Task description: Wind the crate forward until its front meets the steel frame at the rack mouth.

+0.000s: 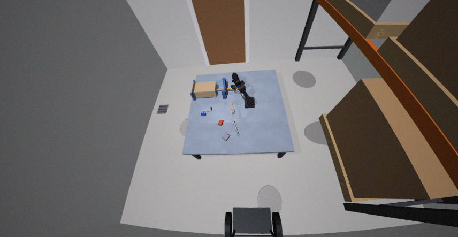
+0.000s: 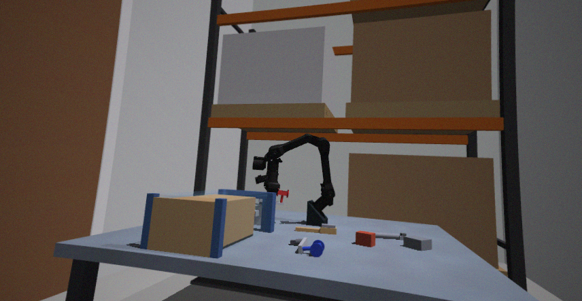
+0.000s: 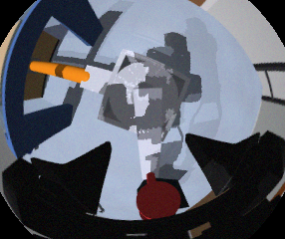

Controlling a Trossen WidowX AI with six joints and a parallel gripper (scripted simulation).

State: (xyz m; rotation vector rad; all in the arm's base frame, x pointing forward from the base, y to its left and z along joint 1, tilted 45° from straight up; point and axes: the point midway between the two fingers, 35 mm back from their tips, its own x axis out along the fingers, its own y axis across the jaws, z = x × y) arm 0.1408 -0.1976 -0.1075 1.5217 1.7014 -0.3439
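My gripper tip is now 10 mm past the winch handle, 20 mm to the right of it and 10 mm below it. From my gripper tip the other things lie so: blue frame: 180 mm ahead, 60 mm to the right; red knob: 20 mm behind, 50 mm to the left, 30 mm above; grey winch: 50 mm to the right, 70 mm below.
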